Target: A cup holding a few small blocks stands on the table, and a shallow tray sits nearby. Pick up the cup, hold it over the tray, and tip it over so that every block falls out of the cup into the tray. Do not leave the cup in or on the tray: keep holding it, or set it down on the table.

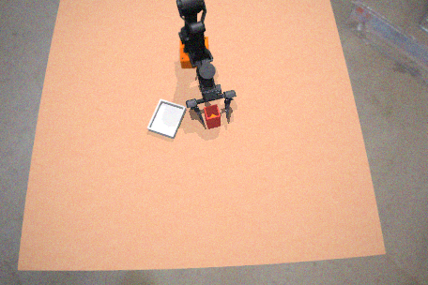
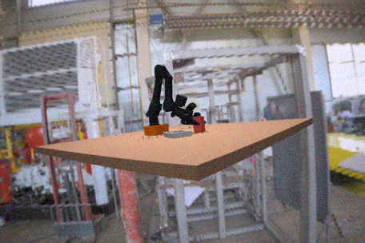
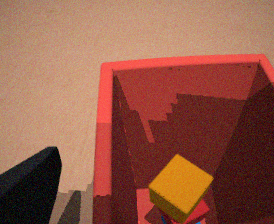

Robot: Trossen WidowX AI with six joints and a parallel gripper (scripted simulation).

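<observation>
My gripper tip is 10 mm past the yellow block and 10 mm to the left of it. From my gripper tip the other things lie so: red square cup 20 mm behind, 20 mm to the right, 20 mm below.
</observation>
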